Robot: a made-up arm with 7 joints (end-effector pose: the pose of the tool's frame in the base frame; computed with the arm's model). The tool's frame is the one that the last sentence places.
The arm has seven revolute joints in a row. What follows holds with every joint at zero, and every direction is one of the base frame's.
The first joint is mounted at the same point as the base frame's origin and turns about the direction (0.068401, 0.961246, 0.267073).
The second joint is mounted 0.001 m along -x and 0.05 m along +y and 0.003 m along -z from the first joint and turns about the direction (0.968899, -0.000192, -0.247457).
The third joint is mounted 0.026 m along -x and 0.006 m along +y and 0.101 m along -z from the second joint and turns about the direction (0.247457, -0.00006, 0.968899).
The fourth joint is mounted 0.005 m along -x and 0.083 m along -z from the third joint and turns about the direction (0.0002, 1, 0.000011).
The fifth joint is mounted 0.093 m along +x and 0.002 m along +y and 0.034 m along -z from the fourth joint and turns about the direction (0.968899, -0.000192, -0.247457).
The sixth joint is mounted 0.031 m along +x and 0.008 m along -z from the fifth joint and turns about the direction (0.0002, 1, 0.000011).
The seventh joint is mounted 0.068 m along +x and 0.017 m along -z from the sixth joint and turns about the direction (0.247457, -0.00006, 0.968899).
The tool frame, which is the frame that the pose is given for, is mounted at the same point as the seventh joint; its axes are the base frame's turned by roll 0, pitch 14.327 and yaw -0.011 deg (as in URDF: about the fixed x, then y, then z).
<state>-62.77 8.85 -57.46 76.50 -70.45 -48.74 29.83</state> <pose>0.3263 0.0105 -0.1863 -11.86 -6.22 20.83</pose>
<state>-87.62 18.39 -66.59 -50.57 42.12 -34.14 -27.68</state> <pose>0.0500 -0.0694 -0.0088 134.74 25.84 -143.49</pose>
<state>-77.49 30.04 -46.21 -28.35 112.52 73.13 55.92</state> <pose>0.1782 -0.0106 0.0723 -78.10 -23.04 175.18</pose>
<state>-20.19 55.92 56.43 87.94 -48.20 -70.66 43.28</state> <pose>0.0347 0.3725 -0.1294 -38.48 -11.42 145.00</pose>
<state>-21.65 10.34 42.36 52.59 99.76 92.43 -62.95</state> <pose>0.0740 0.2136 -0.2602 141.48 34.07 168.07</pose>
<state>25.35 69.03 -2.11 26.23 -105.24 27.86 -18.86</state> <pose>0.0320 0.3100 -0.2007 -52.24 58.74 -5.13</pose>
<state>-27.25 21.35 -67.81 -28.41 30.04 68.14 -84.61</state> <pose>0.1388 -0.0493 -0.1908 -45.12 51.89 -150.13</pose>
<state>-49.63 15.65 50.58 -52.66 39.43 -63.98 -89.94</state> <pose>0.1022 0.0811 0.0286 142.46 -9.94 -13.13</pose>
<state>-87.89 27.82 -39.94 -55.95 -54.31 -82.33 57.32</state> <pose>0.0937 0.0382 0.0809 -167.75 -66.36 38.54</pose>
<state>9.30 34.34 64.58 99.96 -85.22 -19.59 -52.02</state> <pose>-0.1689 0.2549 -0.2756 -31.55 13.73 87.87</pose>
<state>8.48 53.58 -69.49 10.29 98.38 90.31 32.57</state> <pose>0.0214 0.1604 -0.2376 159.38 -10.47 -23.56</pose>
